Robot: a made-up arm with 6 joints. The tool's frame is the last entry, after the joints.
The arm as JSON. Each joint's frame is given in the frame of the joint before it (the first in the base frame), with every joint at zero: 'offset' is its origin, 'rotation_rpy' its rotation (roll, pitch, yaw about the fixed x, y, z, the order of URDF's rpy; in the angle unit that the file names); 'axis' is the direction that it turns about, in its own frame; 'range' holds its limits. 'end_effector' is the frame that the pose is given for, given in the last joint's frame.
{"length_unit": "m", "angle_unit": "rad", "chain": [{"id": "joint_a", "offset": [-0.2, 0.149, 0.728], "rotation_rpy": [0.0, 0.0, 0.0], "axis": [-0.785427, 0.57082, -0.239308], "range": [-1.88, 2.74]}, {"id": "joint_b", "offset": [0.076, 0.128, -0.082], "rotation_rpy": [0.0, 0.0, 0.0], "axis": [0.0, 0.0, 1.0], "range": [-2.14, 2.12]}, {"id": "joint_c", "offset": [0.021, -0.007, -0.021], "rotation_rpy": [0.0, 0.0, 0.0], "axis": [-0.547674, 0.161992, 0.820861], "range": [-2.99, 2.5]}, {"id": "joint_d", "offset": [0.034, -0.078, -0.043], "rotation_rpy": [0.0, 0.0, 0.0], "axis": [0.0, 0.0, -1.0], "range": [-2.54, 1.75]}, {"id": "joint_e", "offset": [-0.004, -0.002, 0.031], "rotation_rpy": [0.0, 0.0, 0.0], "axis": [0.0, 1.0, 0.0], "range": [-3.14, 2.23]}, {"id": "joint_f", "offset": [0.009, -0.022, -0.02], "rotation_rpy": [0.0, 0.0, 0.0], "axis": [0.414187, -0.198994, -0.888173], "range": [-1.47, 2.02]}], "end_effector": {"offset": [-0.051, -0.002, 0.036], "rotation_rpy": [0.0, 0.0, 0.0]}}
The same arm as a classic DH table. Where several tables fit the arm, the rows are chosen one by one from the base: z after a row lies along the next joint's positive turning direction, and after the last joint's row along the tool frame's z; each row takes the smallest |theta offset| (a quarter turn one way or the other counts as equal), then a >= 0, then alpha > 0; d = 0 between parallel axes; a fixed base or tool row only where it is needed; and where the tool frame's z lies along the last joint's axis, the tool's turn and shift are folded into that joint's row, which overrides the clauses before.
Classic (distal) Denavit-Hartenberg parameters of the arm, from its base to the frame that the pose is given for. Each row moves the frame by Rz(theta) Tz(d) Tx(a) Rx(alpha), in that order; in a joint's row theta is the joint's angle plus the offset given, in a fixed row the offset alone. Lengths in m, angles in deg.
base (fixed): d 0.7895, theta offset 53.99, a 0.0030, alpha -103.85
joint_a: d 0.2710, theta offset 0.00, a 0.1482, alpha 103.85
joint_b: d -0.0678, theta offset 19.53, a -0.0008, alpha -34.83
joint_c: d -0.1346, theta offset 0.00, a -0.0652, alpha -145.17
joint_d: d -0.0667, theta offset 73.52, a -0.0040, alpha 90.00
joint_e: d -0.0195, theta offset -25.00, a -0.0003, alpha -101.48
joint_f: d -0.0758, theta offset -66.89, a -0.0239, alpha -152.64
tool (fixed): d -0.0512, theta offset -64.34, a 0.0000, alpha 0.00
Joint limits (deg, base to tool): -107.72..156.99 -122.61..121.47 -171.31..143.24 -145.53..100.27 -179.91..127.77 -84.22..115.74

